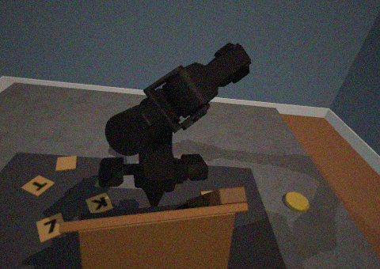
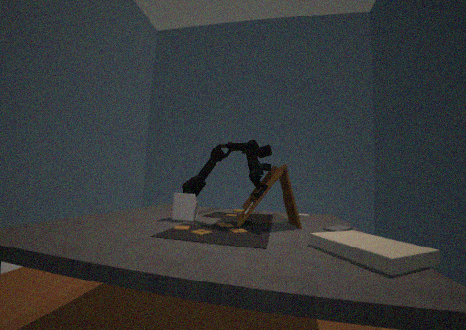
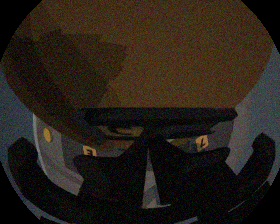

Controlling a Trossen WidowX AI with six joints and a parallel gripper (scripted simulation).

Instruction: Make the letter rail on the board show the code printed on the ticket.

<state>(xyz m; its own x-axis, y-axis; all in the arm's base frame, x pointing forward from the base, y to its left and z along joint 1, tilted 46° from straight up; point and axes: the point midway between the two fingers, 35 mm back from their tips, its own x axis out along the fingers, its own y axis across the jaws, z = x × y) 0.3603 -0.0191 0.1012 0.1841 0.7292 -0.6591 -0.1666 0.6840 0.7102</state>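
My gripper tip is 8 cm above the ticket, 4 cm past it and 3 cm to the left of it. Also, from my gripper tip: dark mat 16 cm below, 16 cm behind, 6 cm to the right; tile 28 cm to the right, 28 cm behind, 16 cm below; long white slab 40 cm to the right, 36 cm ahead, 15 cm below.
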